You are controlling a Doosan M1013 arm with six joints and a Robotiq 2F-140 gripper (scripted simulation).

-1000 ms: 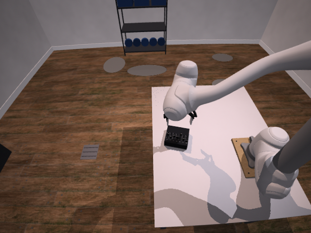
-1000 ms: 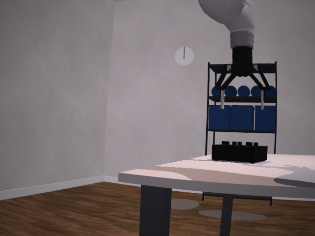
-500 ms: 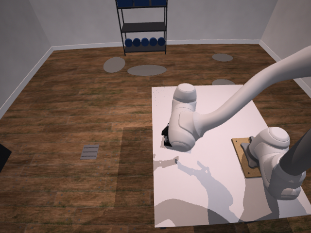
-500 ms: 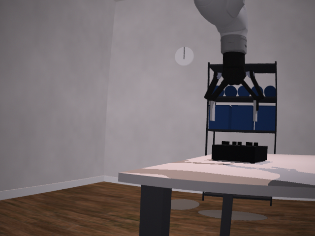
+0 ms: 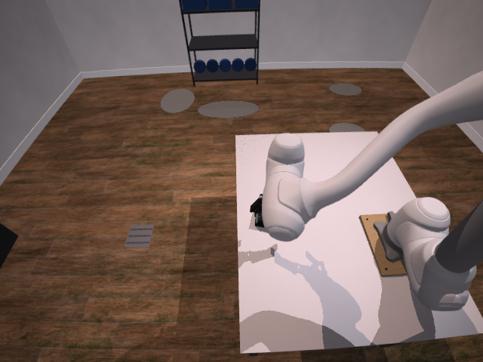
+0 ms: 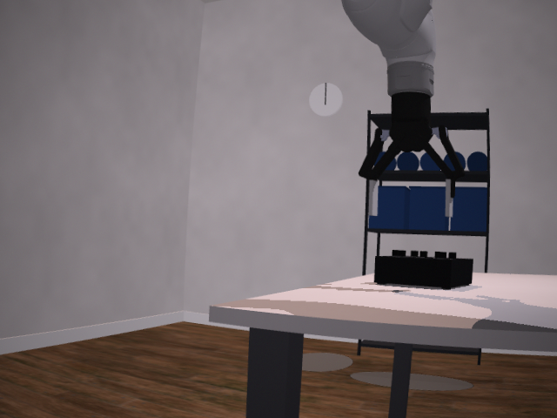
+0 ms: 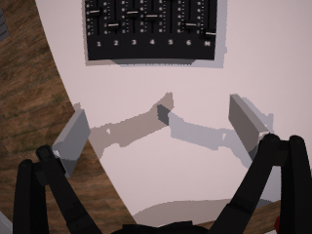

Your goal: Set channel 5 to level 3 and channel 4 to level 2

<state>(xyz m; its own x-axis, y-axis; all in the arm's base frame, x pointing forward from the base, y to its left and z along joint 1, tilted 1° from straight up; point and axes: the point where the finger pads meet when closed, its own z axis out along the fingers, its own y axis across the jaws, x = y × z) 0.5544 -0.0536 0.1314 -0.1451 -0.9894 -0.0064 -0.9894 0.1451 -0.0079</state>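
The fader cap is 9 cm to the right of my hand, 8 cm below it and 2 cm behind it.
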